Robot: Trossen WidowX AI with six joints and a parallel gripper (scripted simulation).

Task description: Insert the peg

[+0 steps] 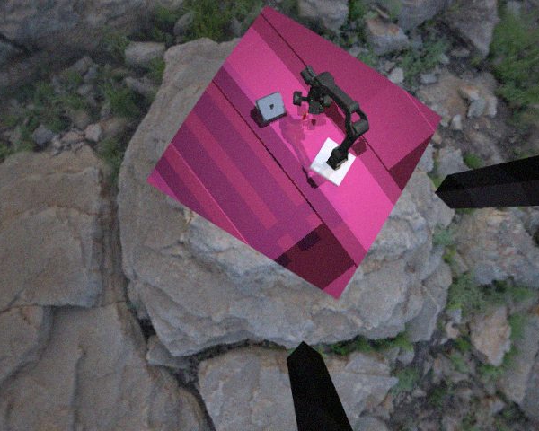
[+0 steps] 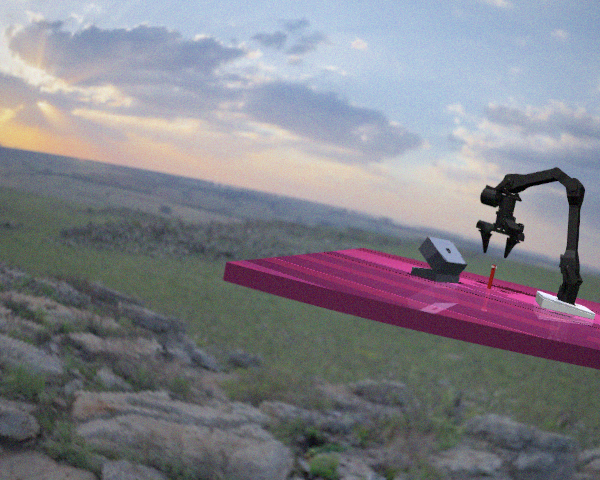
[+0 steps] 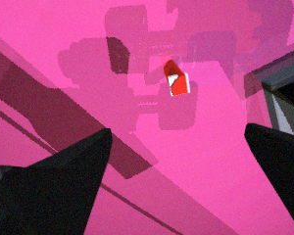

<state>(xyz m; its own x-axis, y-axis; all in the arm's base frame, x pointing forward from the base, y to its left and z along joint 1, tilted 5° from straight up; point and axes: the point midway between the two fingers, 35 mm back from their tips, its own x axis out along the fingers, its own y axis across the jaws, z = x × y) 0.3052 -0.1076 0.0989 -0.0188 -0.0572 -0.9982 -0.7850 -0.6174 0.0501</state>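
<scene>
Right now the red peg is 10 mm behind my gripper tip, 20 mm to the left of it and 50 mm below it. From my gripper tip the other things lie so: grey sloped panel 160 mm ahead, 120 mm to the left, 40 mm below.
</scene>
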